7 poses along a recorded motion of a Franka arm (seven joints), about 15 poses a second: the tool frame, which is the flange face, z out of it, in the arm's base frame.
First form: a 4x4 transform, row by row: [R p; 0 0 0 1], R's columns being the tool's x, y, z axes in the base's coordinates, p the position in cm. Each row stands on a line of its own.
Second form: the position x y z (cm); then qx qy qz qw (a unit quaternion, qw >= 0). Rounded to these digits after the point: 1 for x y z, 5 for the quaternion. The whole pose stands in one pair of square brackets.
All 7 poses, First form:
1:
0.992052 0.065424 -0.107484 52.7
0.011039 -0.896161 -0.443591 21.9
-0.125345 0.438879 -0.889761 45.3
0 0 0 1
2:
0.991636 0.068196 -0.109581 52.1
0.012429 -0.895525 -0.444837 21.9
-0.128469 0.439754 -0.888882 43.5
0 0 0 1
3:
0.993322 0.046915 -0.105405 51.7
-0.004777 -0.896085 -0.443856 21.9
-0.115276 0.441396 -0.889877 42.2
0 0 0 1
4:
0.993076 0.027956 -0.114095 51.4
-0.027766 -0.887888 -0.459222 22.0
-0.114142 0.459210 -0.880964 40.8
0 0 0 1
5:
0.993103 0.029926 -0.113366 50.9
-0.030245 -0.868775 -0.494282 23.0
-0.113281 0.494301 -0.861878 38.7
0 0 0 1
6:
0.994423 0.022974 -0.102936 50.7
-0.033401 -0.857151 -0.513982 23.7
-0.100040 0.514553 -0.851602 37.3
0 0 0 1
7:
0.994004 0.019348 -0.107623 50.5
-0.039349 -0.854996 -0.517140 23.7
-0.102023 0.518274 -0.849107 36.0
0 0 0 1
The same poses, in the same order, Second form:
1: [52.7 21.9 45.3 0.97185 0.01967 -0.05989 0.22701]
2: [52.1 21.9 43.5 0.97160 0.02075 -0.06125 0.22761]
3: [51.7 21.9 42.2 0.97202 0.01084 -0.05676 0.22768]
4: [51.4 22.0 40.8 0.96978 0.00005 -0.05884 0.23676]
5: [50.9 23.0 38.7 0.96485 -0.00008 -0.05873 0.25615]
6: [50.7 23.7 37.3 0.96218 -0.00271 -0.05274 0.26724]
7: [50.5 23.7 36.0 0.96152 -0.00520 -0.05451 0.26921]
